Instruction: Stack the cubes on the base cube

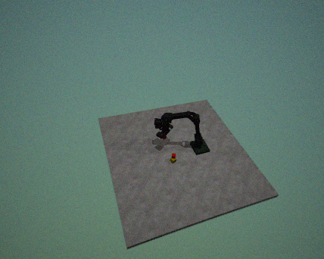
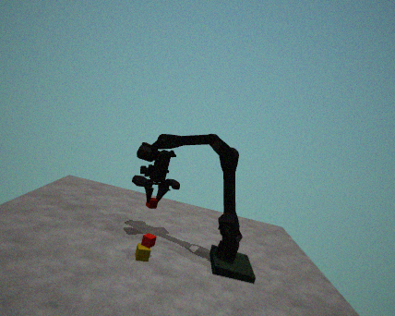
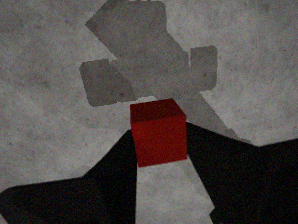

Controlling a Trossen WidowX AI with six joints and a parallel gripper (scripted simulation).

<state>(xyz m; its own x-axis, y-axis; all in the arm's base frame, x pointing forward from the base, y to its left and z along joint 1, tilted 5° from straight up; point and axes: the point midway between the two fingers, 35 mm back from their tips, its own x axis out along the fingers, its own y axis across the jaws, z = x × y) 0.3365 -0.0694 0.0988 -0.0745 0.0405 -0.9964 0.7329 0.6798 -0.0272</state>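
Right now the yellow base cube is 20 cm to the left of my gripper tip, 10 cm below it and 6 cm behind it.
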